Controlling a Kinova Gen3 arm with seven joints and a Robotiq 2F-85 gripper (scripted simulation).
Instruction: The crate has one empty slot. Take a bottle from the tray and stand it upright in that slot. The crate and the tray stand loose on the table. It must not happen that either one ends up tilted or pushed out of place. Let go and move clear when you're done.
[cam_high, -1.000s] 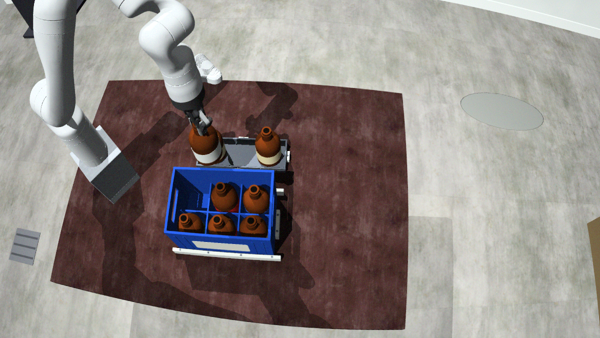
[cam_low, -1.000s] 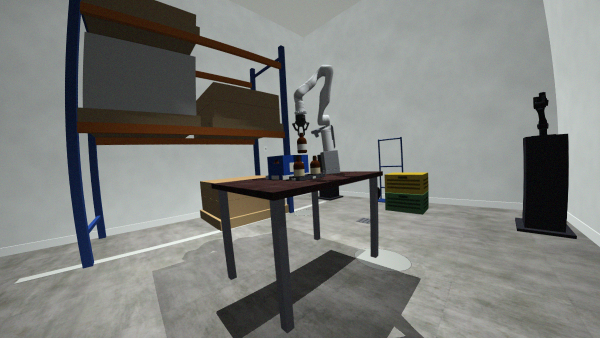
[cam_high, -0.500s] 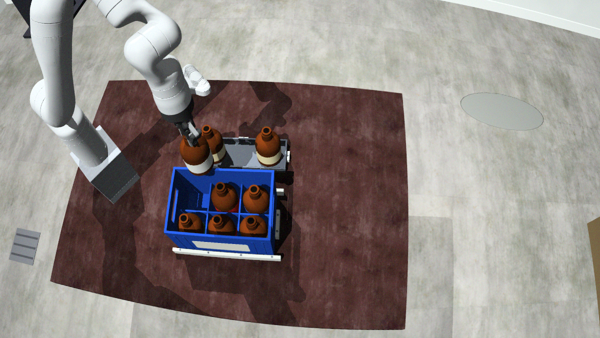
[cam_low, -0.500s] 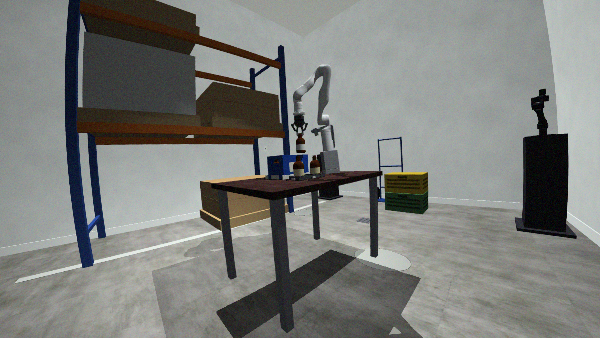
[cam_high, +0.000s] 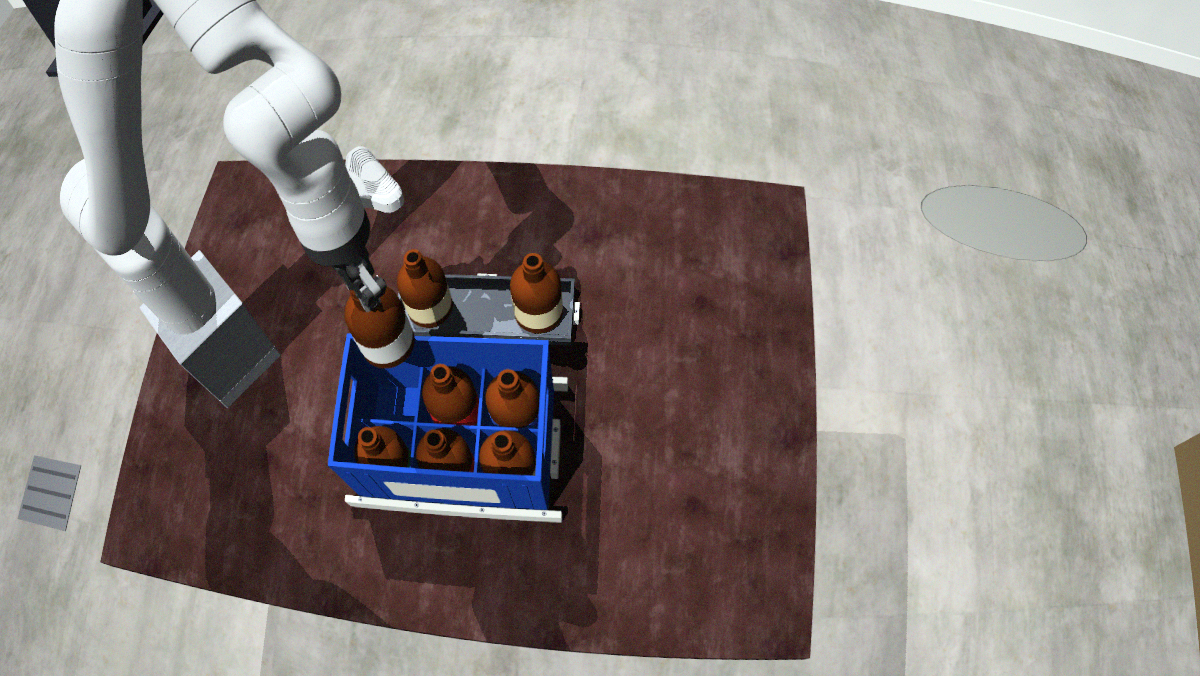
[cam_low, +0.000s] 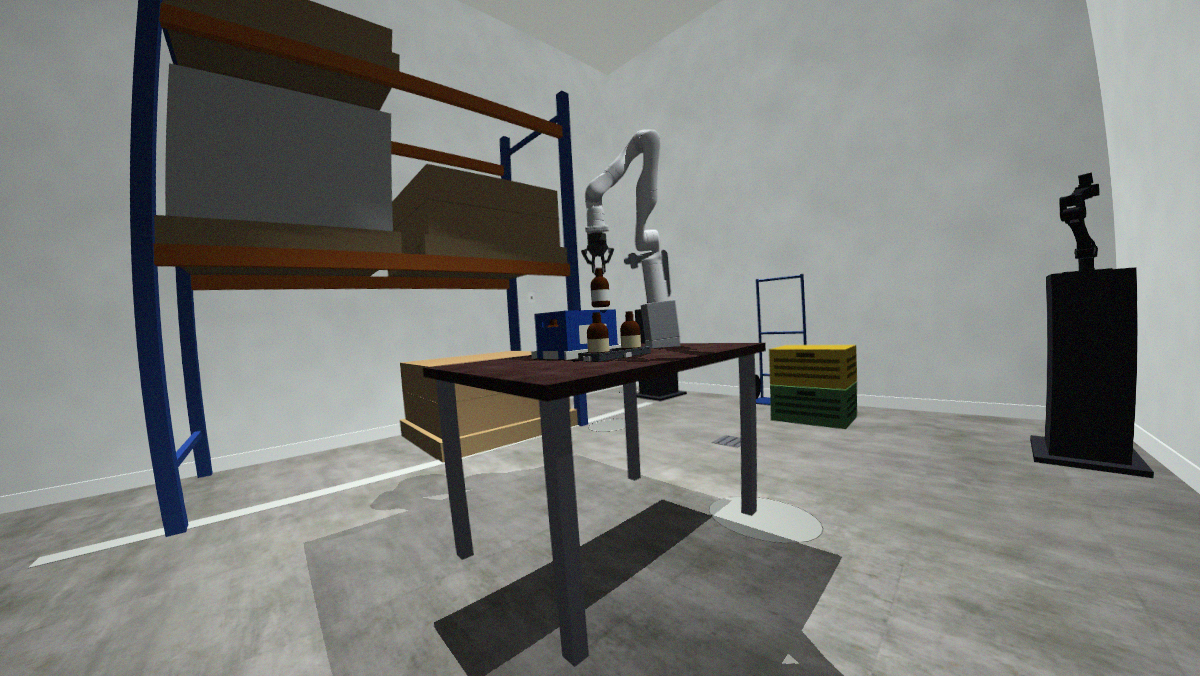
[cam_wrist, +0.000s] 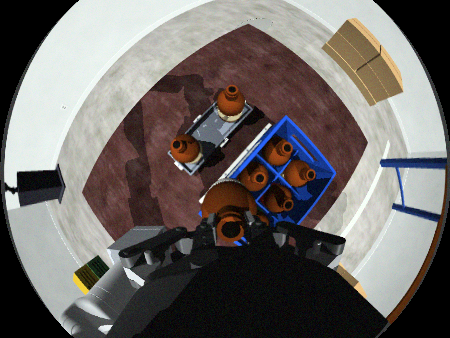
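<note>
My hand is 7 cm above the brown bottle. The rest, counted from my hand: grey tray: 32 cm below, 16 cm to the left, 7 cm ahead; then crate: 25 cm below, 8 cm ahead, 6 cm to the right.
</note>
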